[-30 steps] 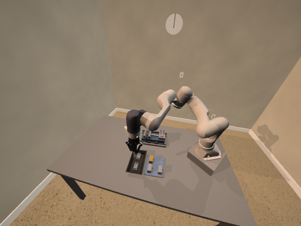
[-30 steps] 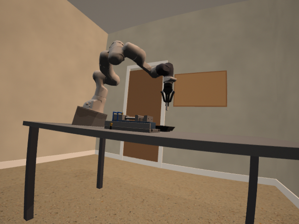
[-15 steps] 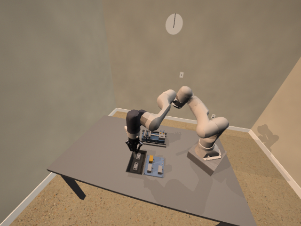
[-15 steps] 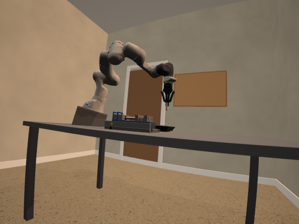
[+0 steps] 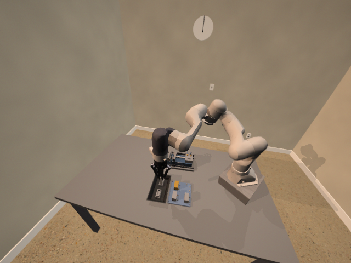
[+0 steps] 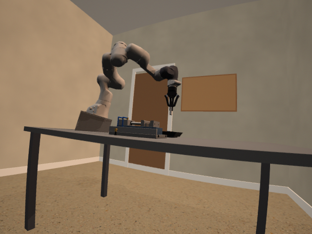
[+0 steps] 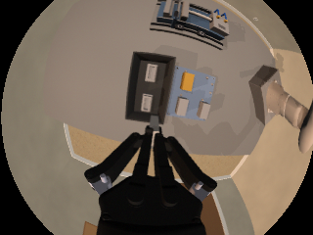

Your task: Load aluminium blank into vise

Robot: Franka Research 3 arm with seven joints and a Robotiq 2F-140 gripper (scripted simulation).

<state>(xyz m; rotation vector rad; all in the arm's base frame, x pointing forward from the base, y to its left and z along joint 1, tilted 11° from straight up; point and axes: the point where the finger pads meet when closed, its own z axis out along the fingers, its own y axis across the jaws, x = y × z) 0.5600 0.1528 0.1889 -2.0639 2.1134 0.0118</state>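
Right now the brass blank is 10 cm behind my hand, 9 cm to the right of it and 19 cm below it. Also, from my hand: vise (10 cm behind, 37 cm to the right, 17 cm below).
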